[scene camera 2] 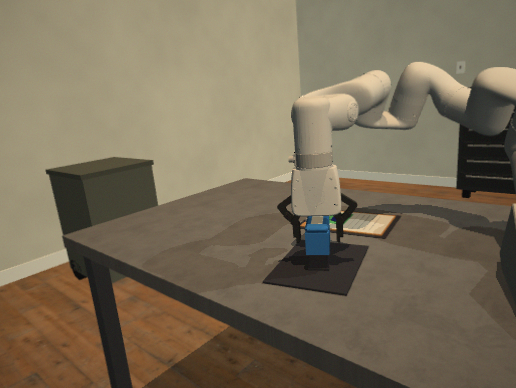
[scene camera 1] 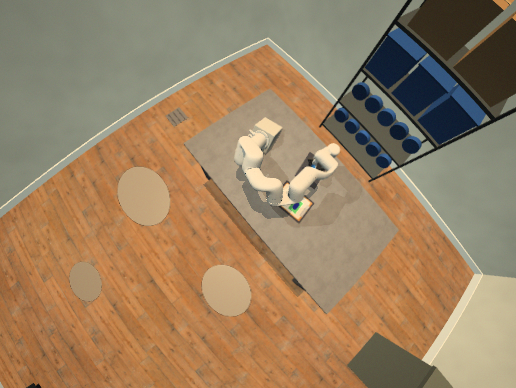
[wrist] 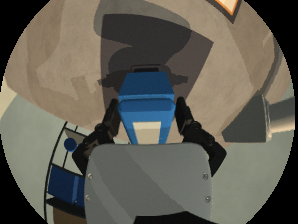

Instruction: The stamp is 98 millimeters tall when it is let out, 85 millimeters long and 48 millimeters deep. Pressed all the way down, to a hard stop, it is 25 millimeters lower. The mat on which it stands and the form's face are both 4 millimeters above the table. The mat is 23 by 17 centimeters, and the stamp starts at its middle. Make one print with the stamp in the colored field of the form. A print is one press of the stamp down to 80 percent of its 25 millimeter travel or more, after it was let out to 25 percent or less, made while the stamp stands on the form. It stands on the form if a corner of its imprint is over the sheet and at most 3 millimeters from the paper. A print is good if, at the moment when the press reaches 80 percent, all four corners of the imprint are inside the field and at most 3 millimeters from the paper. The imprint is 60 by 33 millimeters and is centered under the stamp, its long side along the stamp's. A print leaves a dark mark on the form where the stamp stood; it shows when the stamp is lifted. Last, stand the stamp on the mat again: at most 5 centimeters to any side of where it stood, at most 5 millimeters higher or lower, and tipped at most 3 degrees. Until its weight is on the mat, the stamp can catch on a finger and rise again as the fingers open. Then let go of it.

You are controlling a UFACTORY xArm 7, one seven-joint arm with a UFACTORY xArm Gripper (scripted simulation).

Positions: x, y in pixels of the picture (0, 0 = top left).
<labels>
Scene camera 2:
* blue stamp: 317, 229
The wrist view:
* gripper: 147, 105
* blue stamp: 146, 108
</labels>
